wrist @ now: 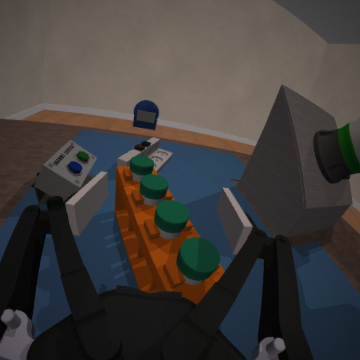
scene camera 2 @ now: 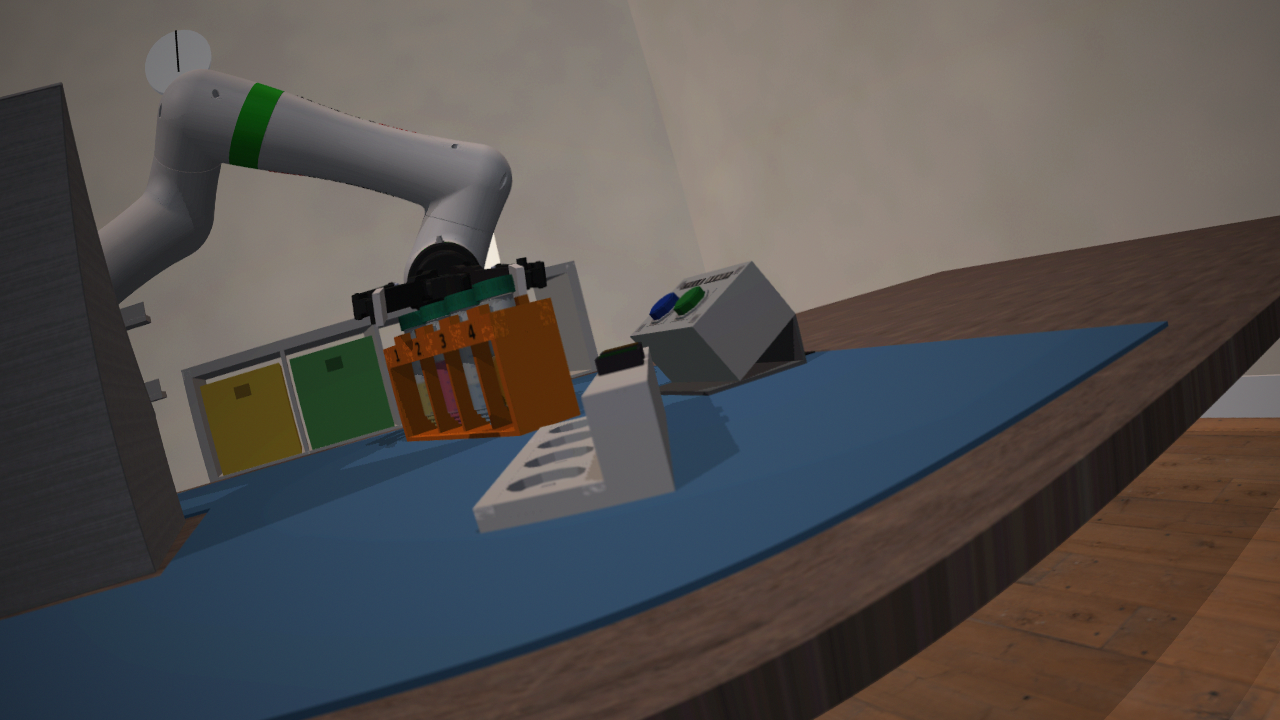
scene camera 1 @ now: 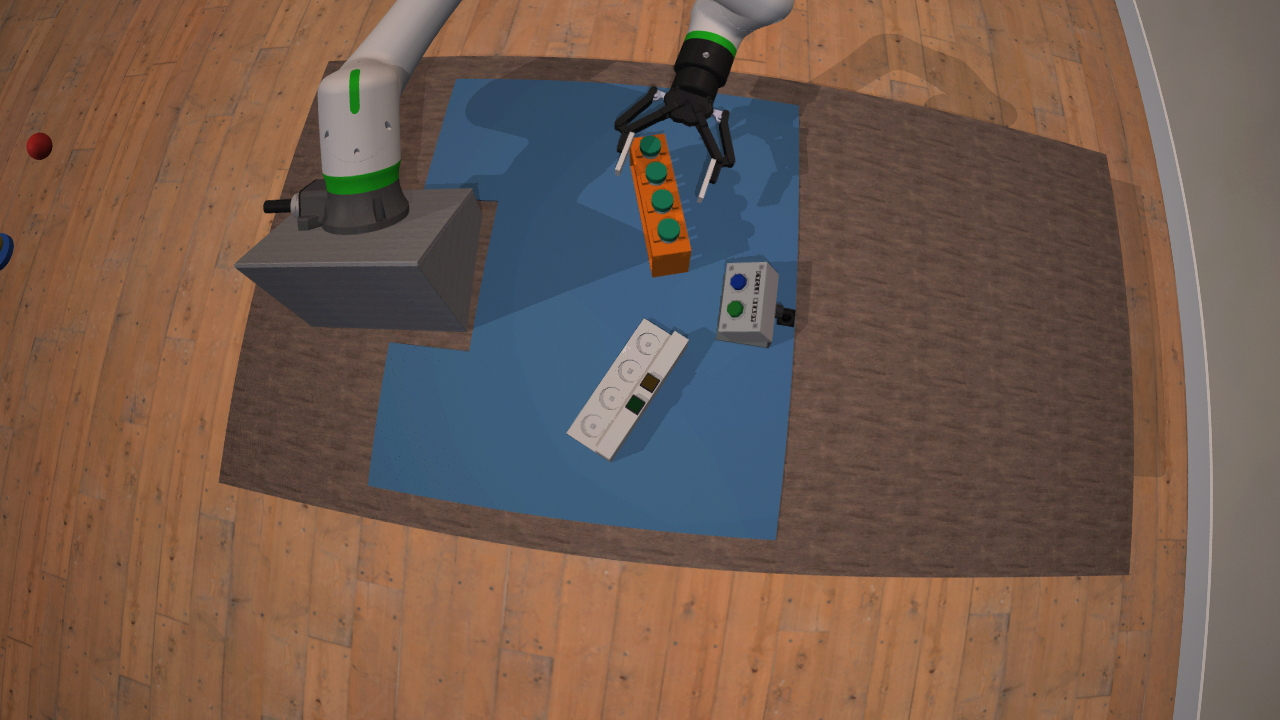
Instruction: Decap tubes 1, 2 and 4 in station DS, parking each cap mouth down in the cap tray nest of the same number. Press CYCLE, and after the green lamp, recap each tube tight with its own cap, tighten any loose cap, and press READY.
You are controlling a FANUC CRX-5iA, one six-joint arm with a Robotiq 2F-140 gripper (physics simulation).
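Frame: origin at the arm's base, x ahead, y left, z up, level; millimetres.
Seen in the pictures: gripper, between the fingertips: [wrist: 163, 191] [scene camera 2: 448, 296] [scene camera 1: 658, 186]; arm's base, origin of its link: [wrist: 326, 156] [scene camera 1: 364, 217].
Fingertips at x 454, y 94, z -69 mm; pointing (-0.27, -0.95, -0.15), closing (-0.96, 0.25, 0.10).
Pixels of each thing's top centre, then the offset from my fingertips to it. Level surfaces: height alone.
- orange rack, centre of its top: [scene camera 2: 453, 317] [wrist: 159, 206] [scene camera 1: 659, 189] 1 mm ahead, 3 mm left, 19 mm down
- Cap 1, centre of its top: [wrist: 200, 252] [scene camera 2: 413, 312] [scene camera 1: 650, 144] 17 mm back, 79 mm left, 1 mm down
- cap 4, centre of its top: [scene camera 2: 491, 279] [wrist: 142, 160] [scene camera 1: 668, 228] 19 mm ahead, 73 mm right, 0 mm up
- white cap tray, centre of its top: [scene camera 2: 566, 362] [scene camera 1: 626, 383] [wrist: 151, 146] 31 mm back, 300 mm right, 69 mm down
- grey button box, centre of its top: [scene camera 2: 696, 274] [scene camera 1: 752, 294] [wrist: 66, 150] 153 mm ahead, 157 mm right, 38 mm down
- blue button, centre of its top: [scene camera 2: 662, 295] [scene camera 1: 739, 280] [wrist: 73, 162] 133 mm ahead, 132 mm right, 47 mm down
- green button, centre of its top: [scene camera 2: 687, 288] [scene camera 1: 736, 307] [wrist: 82, 151] 129 mm ahead, 177 mm right, 47 mm down
- blue mat, height of its surface: 122 mm down
The orange rack [scene camera 1: 670, 260] [scene camera 2: 547, 376] holds tubes 1 to 4, each with a green cap. Cap 1 [scene camera 1: 649, 145] [wrist: 198, 256] is at the end nearest the wrist; cap 4 [scene camera 1: 668, 229] [scene camera 2: 492, 286] [wrist: 142, 164] is at the far end. My gripper [scene camera 1: 665, 168] [scene camera 2: 450, 291] [wrist: 163, 191] is wide open and empty. Its pads are on either side of the rack, near the caps' height in scene camera 2; their exact height is unclear. The white cap tray [scene camera 1: 664, 360] [scene camera 2: 627, 420] has four empty round nests. Its green lamp [scene camera 1: 634, 404] looks dark. Cap tightness cannot be told.
A grey button box [scene camera 1: 748, 330] [scene camera 2: 744, 331] [wrist: 56, 172] with a blue button [scene camera 1: 738, 282] and a green button [scene camera 1: 734, 308] stands beside the rack. The arm's grey pedestal [scene camera 1: 375, 291] [wrist: 280, 175] stands on the opposite side. All stand around the blue mat [scene camera 1: 501, 465].
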